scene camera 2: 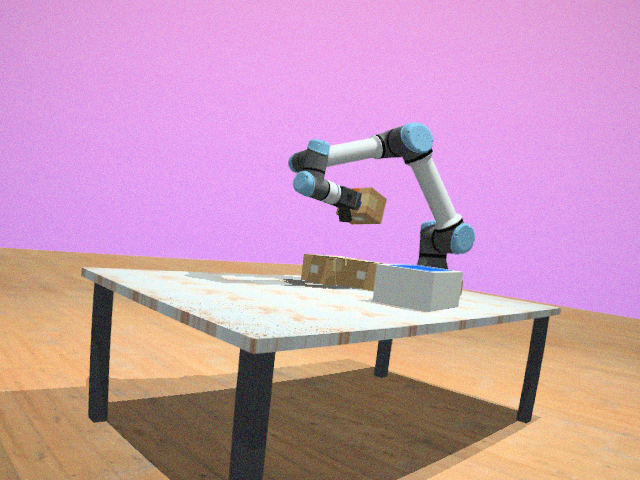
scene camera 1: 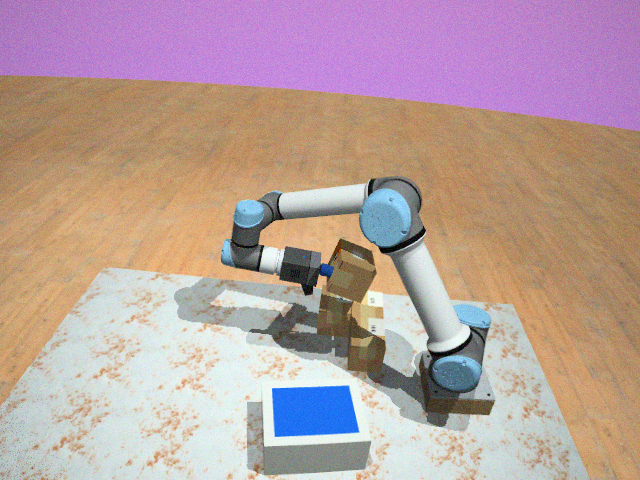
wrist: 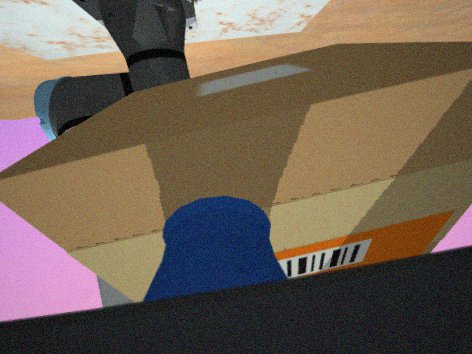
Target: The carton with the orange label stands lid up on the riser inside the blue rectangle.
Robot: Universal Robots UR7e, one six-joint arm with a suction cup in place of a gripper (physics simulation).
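Frame: origin at the arm's base, x ahead, y left, z up, level; metres.
Where they show: hand, its tool point: [scene camera 1: 335, 272] [wrist: 216, 222]; arm's base, origin of its link: [wrist: 144, 11].
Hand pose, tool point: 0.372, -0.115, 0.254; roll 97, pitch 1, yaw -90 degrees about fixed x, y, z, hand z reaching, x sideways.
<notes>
Each offset is from my tool point to the top centre of the thing, as dx, dy, dz. Level surfaces: height alone.
The carton with the orange label @(-0.042, -0.026, +0.067) [scene camera 1: 352, 276] [scene camera 2: 372, 206] [wrist: 345, 135] hangs in the air on my suction gripper [scene camera 1: 326, 270] [scene camera 2: 359, 202] [wrist: 217, 235]. The blue cup is pressed on the lid, beside the orange label @(-0.001, -0.055, +0.061) [wrist: 405, 232]. The gripper points nearly sideways toward the arm's own side, so the carton is tipped far over, its lid facing left in scene camera 1. The white riser @(+0.034, +0.323, -0.195) [scene camera 1: 315, 457] [scene camera 2: 402, 287] stands on the table, apart from the carton, with the blue rectangle @(+0.034, +0.323, -0.195) [scene camera 1: 314, 410] [scene camera 2: 421, 267] on its top. The contact edge is partly hidden.
Other brown cartons @(-0.022, -0.162, -0.212) [scene camera 1: 336, 315] @(-0.120, -0.009, -0.212) [scene camera 1: 366, 353] [scene camera 2: 320, 269] [scene camera 2: 364, 274] stand close together on the table @(dz -0.315) [scene camera 1: 129, 392] [scene camera 2: 206, 304], behind the riser and below the held carton. The arm's base [scene camera 1: 457, 405] stands to their right in scene camera 1.
</notes>
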